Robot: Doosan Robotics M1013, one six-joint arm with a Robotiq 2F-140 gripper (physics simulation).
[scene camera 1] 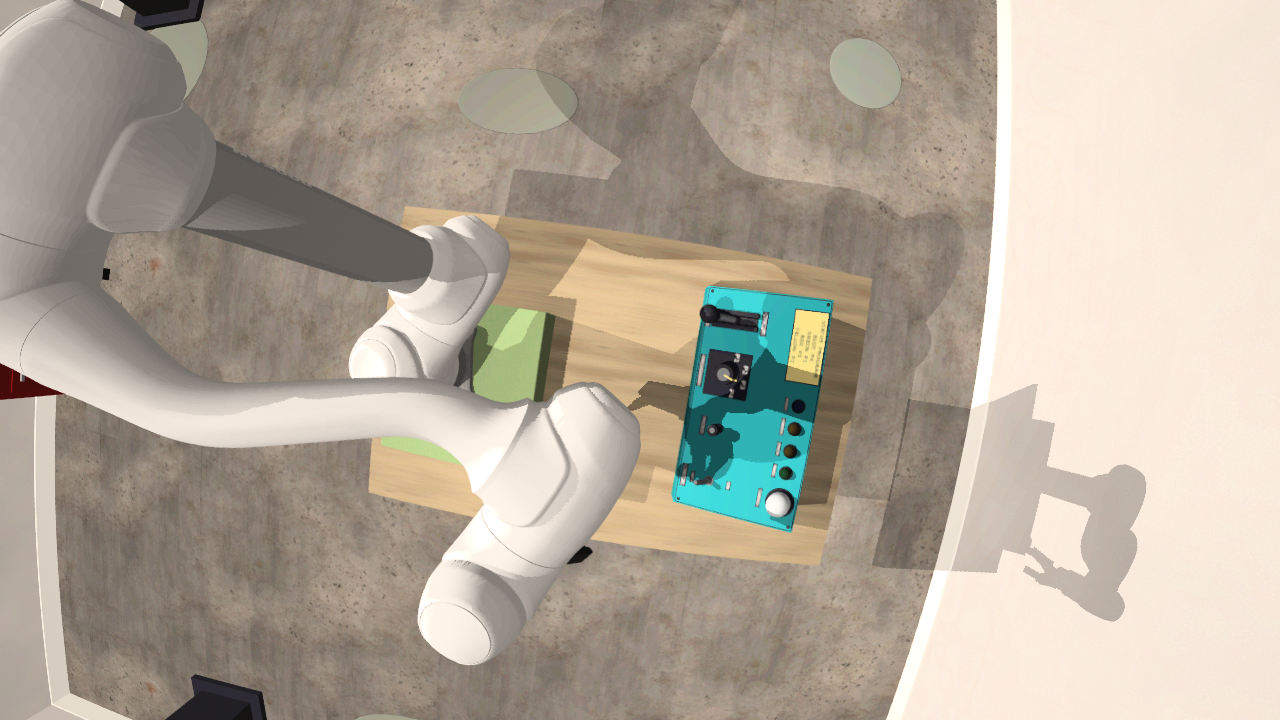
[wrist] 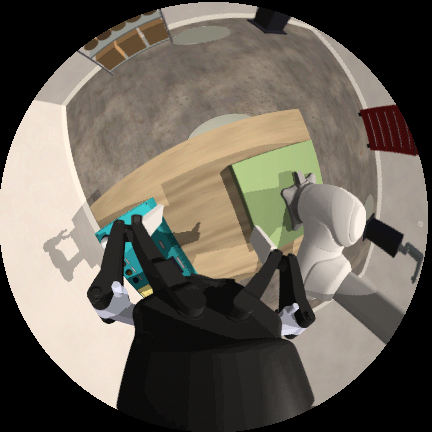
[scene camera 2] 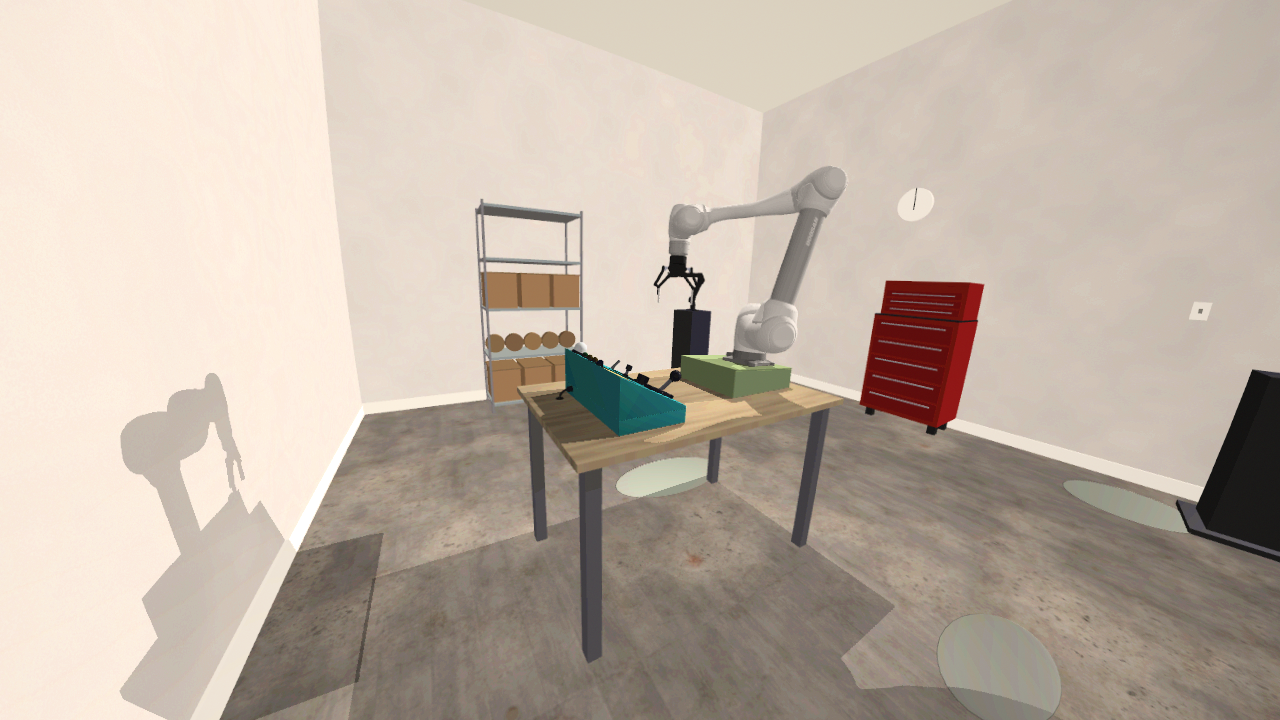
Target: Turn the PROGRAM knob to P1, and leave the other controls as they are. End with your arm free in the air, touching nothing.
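Pixels of known places: gripper, fingertip midpoint: (wrist: 208, 223) (scene camera 2: 674, 303); arm's base, origin of the base link: (wrist: 303, 201) (scene camera 2: 748, 362).
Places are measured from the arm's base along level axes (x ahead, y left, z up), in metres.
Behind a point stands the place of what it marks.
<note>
The PROGRAM knob (scene camera 1: 724, 374) @(x 0.631, y 0.011, z 0.024 m) is a round grey knob on a black square plate on the teal control panel (scene camera 1: 747, 492) @(x 0.700, y -0.243, z 0.034 m) (scene camera 2: 608, 398) @(x 0.837, y 0.103, z -0.003 m) (wrist: 141, 208) @(x 0.580, y -0.276, z -0.024 m). In scene camera 1 its pale pointer line aims to the lower right and seems to be at P3, though the small labels are hard to read. In the wrist view the knob cannot be made out behind the fingers. My gripper (scene camera 2: 675, 302) @(x 0.313, y -0.197, z 0.267 m) (wrist: 208, 223) @(x 0.313, y -0.197, z 0.267 m) is wide open and empty, pointing down high above the table and touching nothing. The arm hides most of it in scene camera 1.
The panel also bears a black lever (scene camera 1: 709, 314) @(x 0.586, y 0.132, z 0.063 m), a small toggle (scene camera 1: 713, 429) @(x 0.613, y -0.106, z 0.036 m), a yellow label (scene camera 1: 808, 346) @(x 0.799, y 0.080, z 0.067 m), several small dark round parts and a white dome (scene camera 1: 778, 502) @(x 0.748, y -0.240, z 0.111 m). A green block (scene camera 1: 519, 353) @(x 0.192, y 0.030, z 0.016 m) (scene camera 2: 742, 379) @(x 0.202, y 0.126, z -0.025 m) (wrist: 265, 170) @(x 0.110, y -0.177, z 0.005 m) under the arm's base stands on the wooden table (scene camera 1: 617, 308) @(x 0.392, y 0.145, z -0.101 m) (scene camera 2: 716, 413) @(x 0.440, y 0.204, z -0.101 m).
</note>
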